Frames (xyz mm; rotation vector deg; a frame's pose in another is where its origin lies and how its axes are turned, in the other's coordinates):
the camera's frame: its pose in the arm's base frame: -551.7 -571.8 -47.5 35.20 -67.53 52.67
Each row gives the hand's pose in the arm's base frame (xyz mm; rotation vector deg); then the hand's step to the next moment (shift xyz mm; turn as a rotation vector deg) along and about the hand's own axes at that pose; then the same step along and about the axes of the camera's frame.
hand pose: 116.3 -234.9 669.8 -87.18 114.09 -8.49
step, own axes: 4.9 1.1 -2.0 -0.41 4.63 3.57
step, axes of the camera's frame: -2.4 0.0 4.8 -3.93 3.35 -2.77
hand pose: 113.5 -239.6 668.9 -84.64 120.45 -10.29
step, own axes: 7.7 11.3 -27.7 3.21 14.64 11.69
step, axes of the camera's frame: 10.0 16.7 24.0 -15.51 9.42 -5.67
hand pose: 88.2 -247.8 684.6 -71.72 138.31 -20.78
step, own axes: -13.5 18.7 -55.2 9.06 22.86 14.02
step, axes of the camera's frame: 46.0 37.2 9.2 -22.79 16.43 -3.43
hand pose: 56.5 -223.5 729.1 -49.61 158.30 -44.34
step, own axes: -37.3 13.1 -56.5 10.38 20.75 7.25
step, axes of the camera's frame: 55.3 18.6 -36.7 -16.21 18.08 -1.00
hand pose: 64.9 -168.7 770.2 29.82 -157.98 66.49
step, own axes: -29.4 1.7 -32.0 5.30 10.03 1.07
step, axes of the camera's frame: 25.6 -6.7 -34.5 -5.72 9.79 -1.13
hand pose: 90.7 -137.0 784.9 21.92 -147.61 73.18
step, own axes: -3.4 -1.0 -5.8 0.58 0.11 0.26
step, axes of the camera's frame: 4.6 -1.4 -4.8 -0.17 0.41 0.47
